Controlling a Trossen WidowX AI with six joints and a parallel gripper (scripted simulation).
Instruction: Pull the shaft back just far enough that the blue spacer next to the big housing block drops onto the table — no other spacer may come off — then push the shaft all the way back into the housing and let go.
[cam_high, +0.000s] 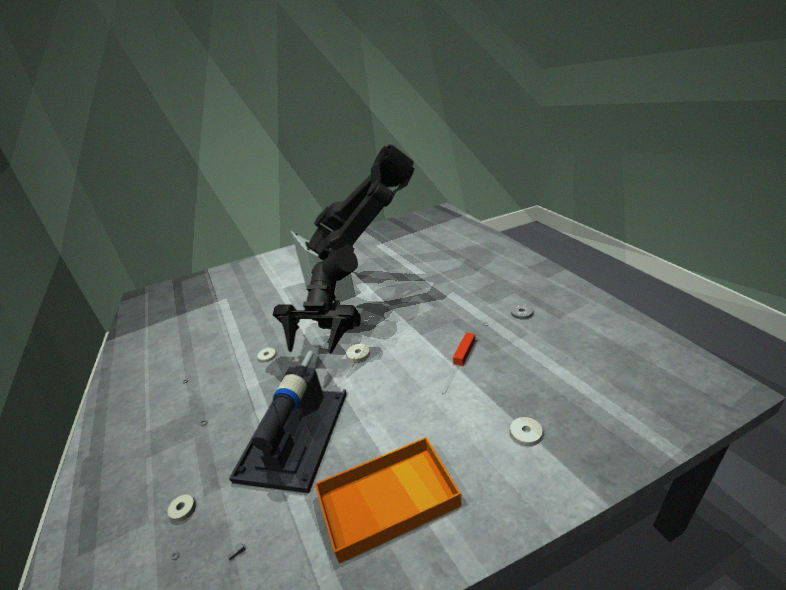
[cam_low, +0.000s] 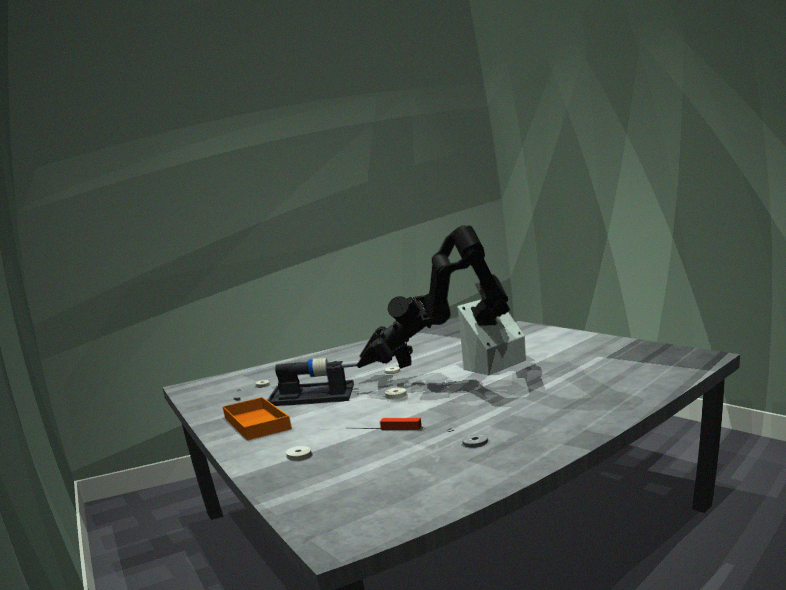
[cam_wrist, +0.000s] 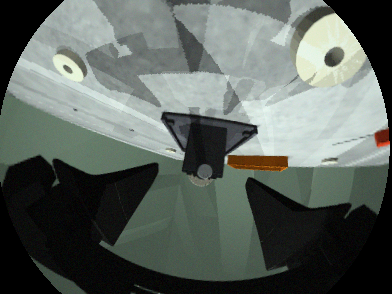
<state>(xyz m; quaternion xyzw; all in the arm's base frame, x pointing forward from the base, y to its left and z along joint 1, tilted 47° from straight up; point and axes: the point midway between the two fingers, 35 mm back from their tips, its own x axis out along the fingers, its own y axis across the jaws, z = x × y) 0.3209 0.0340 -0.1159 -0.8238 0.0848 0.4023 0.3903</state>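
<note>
Now: the grey shaft 7 cm ahead of my gripper tip and 4 cm to the right of it. The rest, counted from my gripper tip: orange tray (33 cm ahead, 7 cm to the left, 7 cm below); then blue spacer (12 cm ahead, 6 cm to the right).
</note>
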